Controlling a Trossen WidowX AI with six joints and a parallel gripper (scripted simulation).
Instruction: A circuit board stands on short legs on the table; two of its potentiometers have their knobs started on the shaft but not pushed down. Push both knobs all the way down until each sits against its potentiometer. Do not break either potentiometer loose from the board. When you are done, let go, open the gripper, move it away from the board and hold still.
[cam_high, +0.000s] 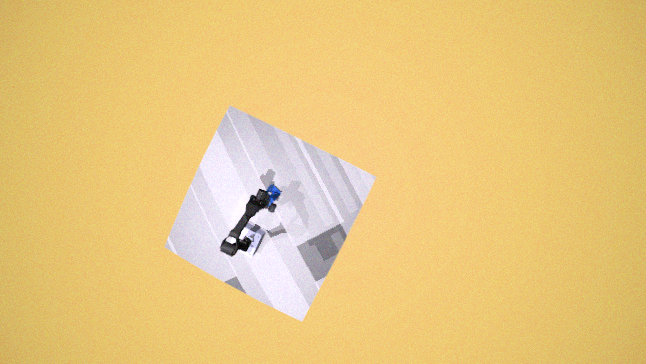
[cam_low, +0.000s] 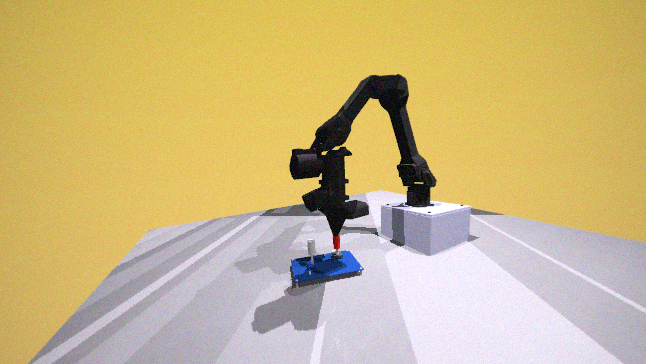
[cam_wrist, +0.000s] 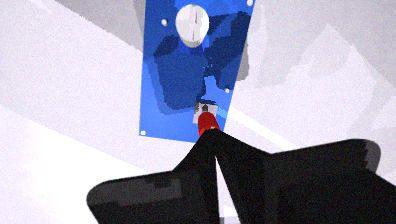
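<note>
The red knob is 1 cm below my gripper tip.
</note>
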